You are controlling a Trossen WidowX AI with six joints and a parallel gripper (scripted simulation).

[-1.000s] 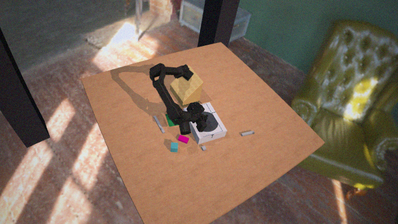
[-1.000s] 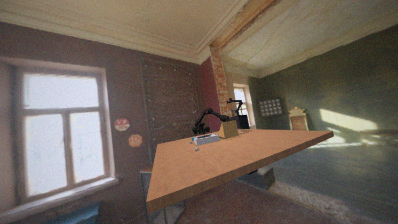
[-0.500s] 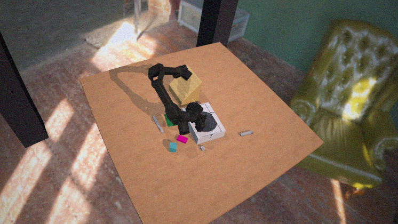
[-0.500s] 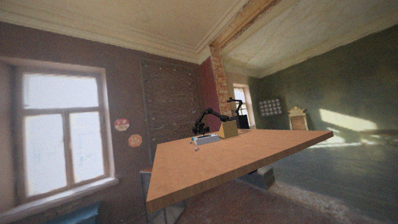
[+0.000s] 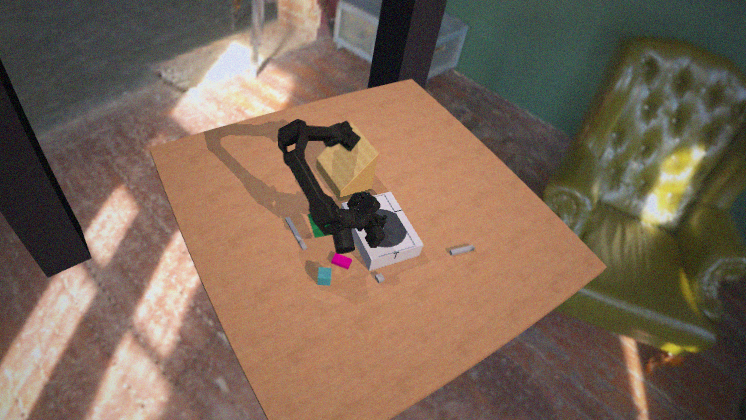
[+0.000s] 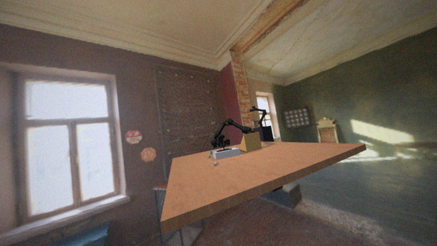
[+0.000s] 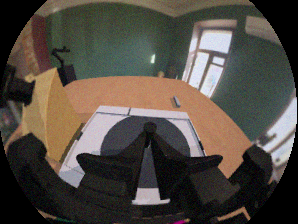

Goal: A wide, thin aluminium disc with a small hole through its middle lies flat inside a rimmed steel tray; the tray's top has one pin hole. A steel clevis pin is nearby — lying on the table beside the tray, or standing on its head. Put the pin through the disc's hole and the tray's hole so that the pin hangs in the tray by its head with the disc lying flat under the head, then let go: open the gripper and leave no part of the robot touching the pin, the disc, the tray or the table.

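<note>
The dark clevis pin lies 1 cm below my gripper tip. Also, from my gripper tip: dark grey disc (3 cm below); rimmed tray (1 cm behind, 5 cm below); small grey cube (13 cm ahead, 11 cm to the right, 8 cm below).
</note>
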